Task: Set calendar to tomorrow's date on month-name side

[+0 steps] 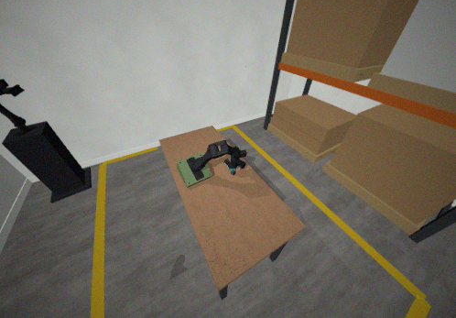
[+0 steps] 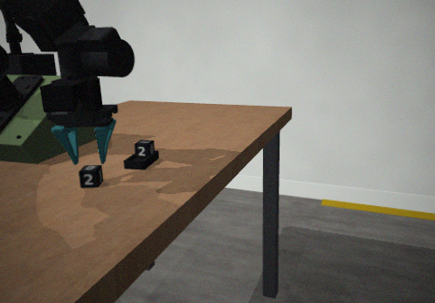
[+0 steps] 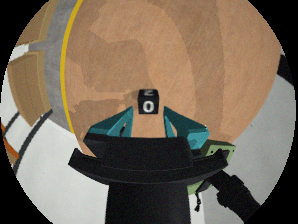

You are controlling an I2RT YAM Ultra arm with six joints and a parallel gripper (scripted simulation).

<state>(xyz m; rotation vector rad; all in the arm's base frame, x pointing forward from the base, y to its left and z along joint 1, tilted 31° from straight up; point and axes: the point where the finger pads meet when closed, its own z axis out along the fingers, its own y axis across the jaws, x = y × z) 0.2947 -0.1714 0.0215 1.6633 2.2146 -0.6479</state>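
The black cube is 30 mm below my hand. From my hand the other things lie so: black tray: 130 mm to the left, 40 mm below, 30 mm ahead.
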